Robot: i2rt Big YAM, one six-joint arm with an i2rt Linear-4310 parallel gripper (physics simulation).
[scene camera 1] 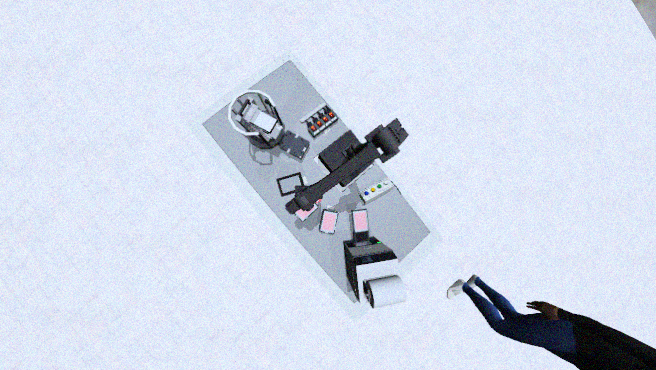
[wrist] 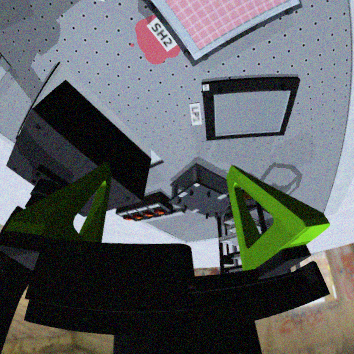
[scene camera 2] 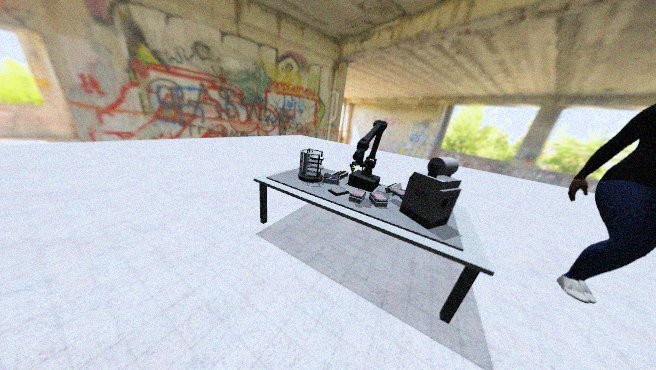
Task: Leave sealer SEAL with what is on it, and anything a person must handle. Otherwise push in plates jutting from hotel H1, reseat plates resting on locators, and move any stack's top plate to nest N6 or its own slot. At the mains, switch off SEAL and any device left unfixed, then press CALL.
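Places are measured from the arm's base along level axes (x ahead, y up, z right), in metres.
Pixels of known places: gripper, fingertip midpoint: [wrist: 171,168] [scene camera 2: 357,173]; arm's base, origin of the base link: [scene camera 1: 352,155] [wrist: 57,184] [scene camera 2: 367,175].
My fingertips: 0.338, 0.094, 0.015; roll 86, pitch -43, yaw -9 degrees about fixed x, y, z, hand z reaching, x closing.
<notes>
Ahead of a thing's pixels: the offset from my fingertips to its top centre, as dx, dy, dz. "pt": to the spot under its first point.
My gripper [scene camera 2: 353,168] [wrist: 171,168] is open and empty, high above the table; its green fingers stand wide apart. A pink-topped plate @[+0.104, -0.122, -0.067] [scene camera 1: 306,212] [scene camera 2: 357,195] [wrist: 225,20] lies at label SH2, partly under the arm in the overhead view. A second pink-topped plate [scene camera 1: 328,221] [scene camera 2: 378,199] lies beside it. The black frame LP1 [scene camera 1: 279,187] [wrist: 209,117] holds no plate. The sealer @[+0.060, +0.265, -0.565] [scene camera 1: 372,254] [scene camera 2: 430,202] has a pink-topped plate @[-0.096, -0.086, -0.354] [scene camera 1: 360,220] on its tray. The round plate hotel [scene camera 1: 264,121] [scene camera 2: 311,165] holds pale plates; how far they jut is unclear.
A row of red-lit switches @[-0.334, -0.138, +0.281] [scene camera 1: 321,120] [wrist: 145,213] and a dark device @[-0.119, -0.115, +0.285] [scene camera 1: 295,145] [wrist: 200,195] stand near the hotel. A panel with coloured buttons @[-0.315, -0.107, -0.302] [scene camera 1: 376,191] stands beside the arm's base [scene camera 2: 363,181] [wrist: 90,145]. A red patch @[pt -0.008, -0.191, -0.063] [wrist: 150,47] adjoins SH2. A person [scene camera 1: 535,330] [scene camera 2: 625,210] stands off the table.
</notes>
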